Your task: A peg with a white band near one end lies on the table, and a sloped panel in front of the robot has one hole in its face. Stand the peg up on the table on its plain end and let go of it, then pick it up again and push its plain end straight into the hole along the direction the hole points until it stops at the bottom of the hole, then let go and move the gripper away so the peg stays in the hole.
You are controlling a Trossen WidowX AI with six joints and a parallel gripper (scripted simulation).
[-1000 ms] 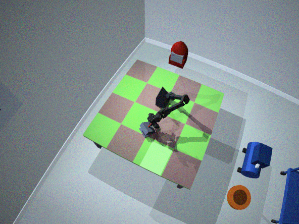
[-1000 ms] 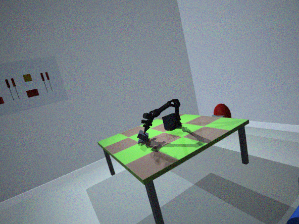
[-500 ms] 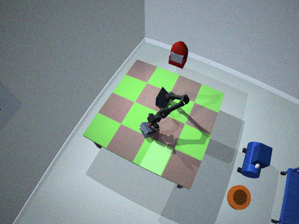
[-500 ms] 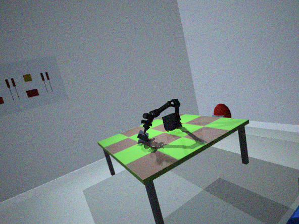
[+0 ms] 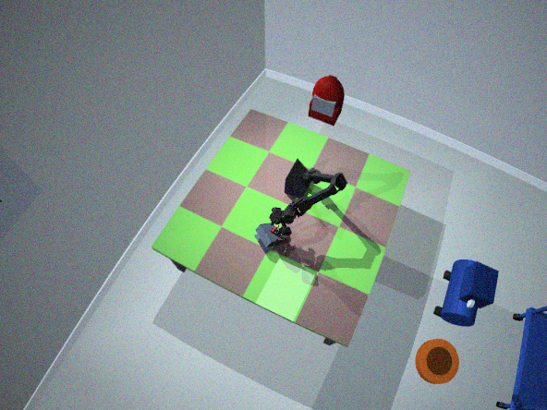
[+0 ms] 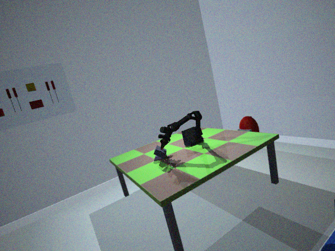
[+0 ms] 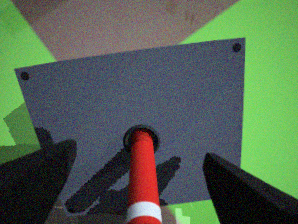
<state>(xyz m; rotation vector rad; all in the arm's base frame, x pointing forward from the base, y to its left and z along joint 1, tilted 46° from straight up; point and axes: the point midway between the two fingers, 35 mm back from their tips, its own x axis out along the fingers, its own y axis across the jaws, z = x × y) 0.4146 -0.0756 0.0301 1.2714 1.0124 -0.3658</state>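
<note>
The red peg lies 1 cm behind my gripper tip, 1 cm to the left of it and 1 cm above it. From my gripper tip the other things lie so: grey sloped panel 2 cm ahead, 2 cm to the right, 3 cm below.
</note>
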